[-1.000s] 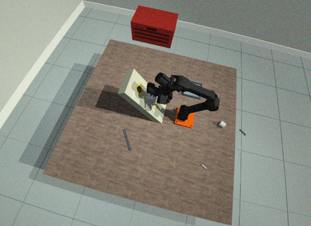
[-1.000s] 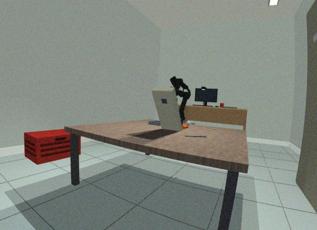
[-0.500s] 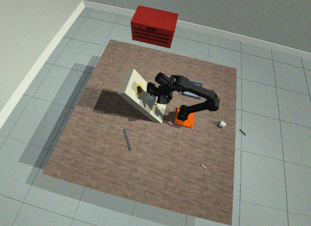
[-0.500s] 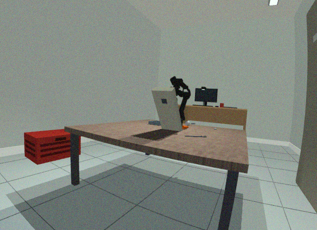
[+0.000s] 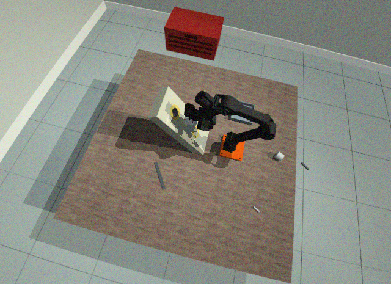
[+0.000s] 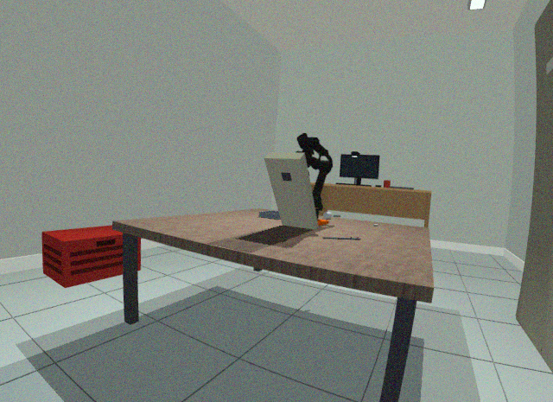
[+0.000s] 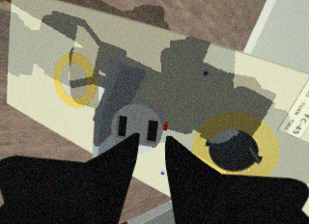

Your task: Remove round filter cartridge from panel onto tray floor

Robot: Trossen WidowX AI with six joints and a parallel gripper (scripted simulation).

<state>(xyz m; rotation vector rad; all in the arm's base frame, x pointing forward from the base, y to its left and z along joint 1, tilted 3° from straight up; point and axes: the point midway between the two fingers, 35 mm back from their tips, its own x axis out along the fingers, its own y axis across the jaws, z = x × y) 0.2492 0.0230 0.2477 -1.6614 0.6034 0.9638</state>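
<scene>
The round grey filter cartridge lies 3 cm below my gripper tip and 1 cm ahead of it. The rest, counted from my gripper tip: small pale shelf 7 cm below; then grey tray 31 cm to the right, 28 cm behind, 24 cm below; then small pin 51 cm behind, 27 cm to the left, 25 cm below.
</scene>
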